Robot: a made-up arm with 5 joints.
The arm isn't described. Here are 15 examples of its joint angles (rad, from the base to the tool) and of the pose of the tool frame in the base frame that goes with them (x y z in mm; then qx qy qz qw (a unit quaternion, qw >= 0)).
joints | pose
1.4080 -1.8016 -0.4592 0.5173 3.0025 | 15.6 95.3 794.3 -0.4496 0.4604 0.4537 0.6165
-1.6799 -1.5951 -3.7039 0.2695 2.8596 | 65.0 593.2 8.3 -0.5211 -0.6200 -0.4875 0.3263
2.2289 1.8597 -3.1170 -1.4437 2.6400 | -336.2 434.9 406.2 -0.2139 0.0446 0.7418 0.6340
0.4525 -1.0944 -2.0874 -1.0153 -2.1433 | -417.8 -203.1 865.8 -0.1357 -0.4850 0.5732 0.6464
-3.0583 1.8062 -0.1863 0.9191 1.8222 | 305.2 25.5 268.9 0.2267 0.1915 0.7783 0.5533
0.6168 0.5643 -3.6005 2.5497 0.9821 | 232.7 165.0 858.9 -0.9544 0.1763 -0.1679 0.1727
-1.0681 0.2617 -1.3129 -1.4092 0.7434 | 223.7 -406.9 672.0 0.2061 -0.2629 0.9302 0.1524
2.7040 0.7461 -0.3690 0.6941 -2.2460 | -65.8 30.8 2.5 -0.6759 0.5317 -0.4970 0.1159
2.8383 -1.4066 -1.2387 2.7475 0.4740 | 37.3 -11.7 675.3 0.3784 0.9242 0.0044 0.0509
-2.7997 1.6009 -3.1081 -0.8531 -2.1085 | -591.2 -210.4 561.6 0.3583 -0.1290 -0.7146 0.5868
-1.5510 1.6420 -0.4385 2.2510 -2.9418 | -2.5 128.6 277.2 0.1196 0.0998 -0.6177 0.7708
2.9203 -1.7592 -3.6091 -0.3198 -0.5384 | 459.8 -103.4 -78.3 -0.1510 0.9441 -0.1087 0.2723
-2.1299 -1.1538 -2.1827 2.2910 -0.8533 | 95.7 152.9 885.0 0.6959 -0.5163 0.0395 0.4977
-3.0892 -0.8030 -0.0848 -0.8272 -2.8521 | -309.5 -16.2 546.4 0.6497 -0.0774 -0.7452 0.1286
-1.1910 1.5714 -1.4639 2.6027 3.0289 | 48.2 -120.7 48.3 -0.1099 -0.1837 -0.5926 0.7765
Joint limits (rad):
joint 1: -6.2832..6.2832
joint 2: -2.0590..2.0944
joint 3: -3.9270..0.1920
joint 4: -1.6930..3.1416
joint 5: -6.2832..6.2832
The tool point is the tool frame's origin. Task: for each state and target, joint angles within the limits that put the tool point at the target. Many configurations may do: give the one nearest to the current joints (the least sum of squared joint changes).
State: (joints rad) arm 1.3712 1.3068 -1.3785 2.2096 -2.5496
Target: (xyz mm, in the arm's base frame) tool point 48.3 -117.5 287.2
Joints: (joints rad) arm 1.9608 1.6685 -0.4247 2.2793 -2.5496
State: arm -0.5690 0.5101 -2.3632 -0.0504 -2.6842
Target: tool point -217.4 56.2 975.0
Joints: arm -0.2530 0.0705 -3.2970 -0.8156 -2.6842
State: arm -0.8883 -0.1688 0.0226 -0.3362 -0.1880
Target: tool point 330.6 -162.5 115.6
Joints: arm -0.4568 0.4112 -0.4478 -0.1693 -0.1880
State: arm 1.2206 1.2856 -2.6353 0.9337 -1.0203
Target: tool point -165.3 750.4 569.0
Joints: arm 1.7876 1.1342 -2.7730 0.6200 -1.0203
